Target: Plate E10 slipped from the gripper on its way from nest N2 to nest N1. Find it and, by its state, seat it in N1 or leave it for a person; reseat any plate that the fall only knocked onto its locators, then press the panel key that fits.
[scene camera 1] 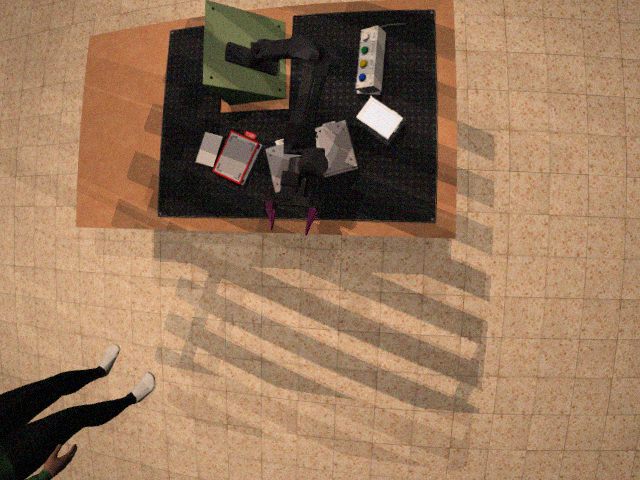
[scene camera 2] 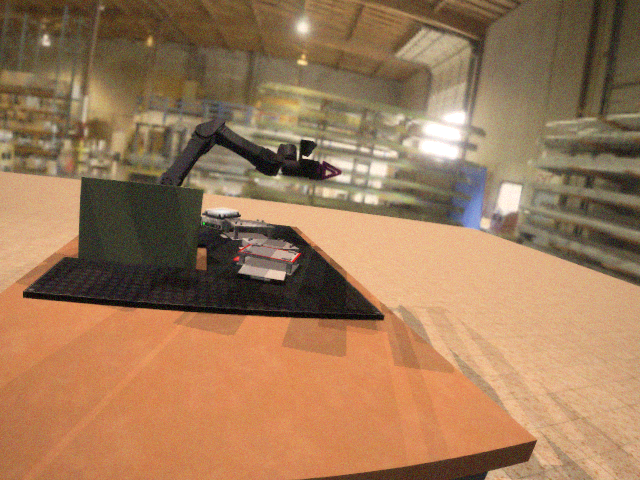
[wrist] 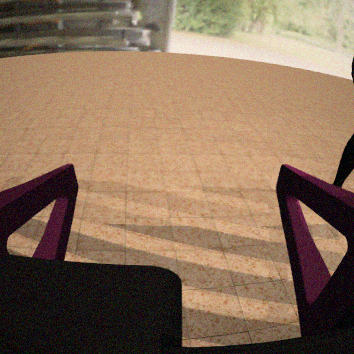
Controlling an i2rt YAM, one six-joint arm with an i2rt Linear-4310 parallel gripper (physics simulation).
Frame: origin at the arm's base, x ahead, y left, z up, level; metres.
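Seen in the pictures: gripper, fingertip midpoint: [scene camera 1: 288, 232] [scene camera 2: 338, 173] [wrist: 176, 175]; arm's base, origin of the base link: [scene camera 1: 251, 59] [scene camera 2: 155, 221].
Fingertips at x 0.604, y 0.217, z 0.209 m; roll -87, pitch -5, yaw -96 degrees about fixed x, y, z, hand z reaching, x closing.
Note:
Offsets run from my fingertips to a thing's top centre. "pt": to the spot under its first point. Level surfaces: height alone.
My gripper [scene camera 1: 289, 231] [scene camera 2: 338, 171] [wrist: 176, 175] is open and empty, raised high and pointing out past the mat's front edge, with floor between its fingers in the wrist view. A red-edged nest or tray with a grey face @[pt dx -0.262, dy -0.270, dz -0.254 m] [scene camera 1: 236, 156] [scene camera 2: 269, 253] is on the left part of the mat. A small pale plate @[dx -0.296, dy -0.394, dz -0.280 m] [scene camera 1: 209, 148] [scene camera 2: 262, 272] is beside it. A grey plate @[dx -0.229, dy -0.088, dz -0.260 m] [scene camera 1: 276, 167] is partly hidden under the arm; another grey plate @[dx -0.288, dy +0.082, dz -0.227 m] [scene camera 1: 340, 147] is to its right. A key panel @[dx -0.604, dy +0.199, dz -0.210 m] [scene camera 1: 371, 62] has white, green, yellow and blue keys. No label is readable, so I cannot tell which plate is E10.
A green board [scene camera 1: 219, 31] [scene camera 2: 139, 222] stands upright at the back left of the black mat @[dz -0.294 m] [scene camera 1: 403, 191] [scene camera 2: 155, 294]. A white-topped box @[dx -0.389, dy +0.232, dz -0.223 m] [scene camera 1: 379, 117] [scene camera 2: 222, 212] is in front of the panel. A person's legs [scene camera 1: 67, 403] are on the floor at the lower left.

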